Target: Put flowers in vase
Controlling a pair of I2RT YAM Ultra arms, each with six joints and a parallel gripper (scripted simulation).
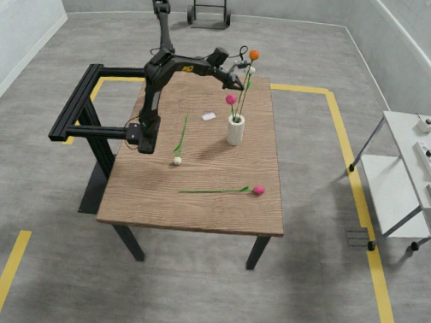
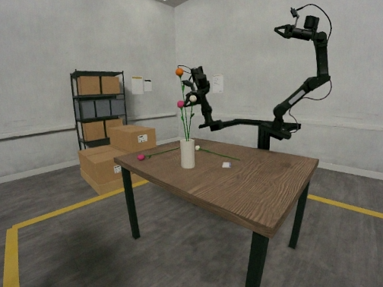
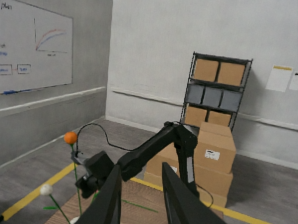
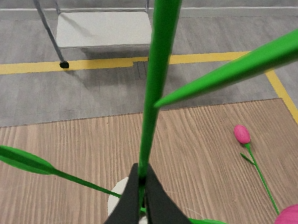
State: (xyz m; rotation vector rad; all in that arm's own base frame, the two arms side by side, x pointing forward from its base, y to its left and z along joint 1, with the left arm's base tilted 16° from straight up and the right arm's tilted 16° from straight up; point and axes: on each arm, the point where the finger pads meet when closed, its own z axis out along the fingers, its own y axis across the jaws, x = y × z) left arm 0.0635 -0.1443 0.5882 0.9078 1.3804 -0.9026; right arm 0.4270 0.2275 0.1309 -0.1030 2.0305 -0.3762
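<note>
Right now my right hand is 16 cm below the orange flower and 2 cm short of it. Round my right hand: small white card (37 cm below, 18 cm to the left, 17 cm behind).
</note>
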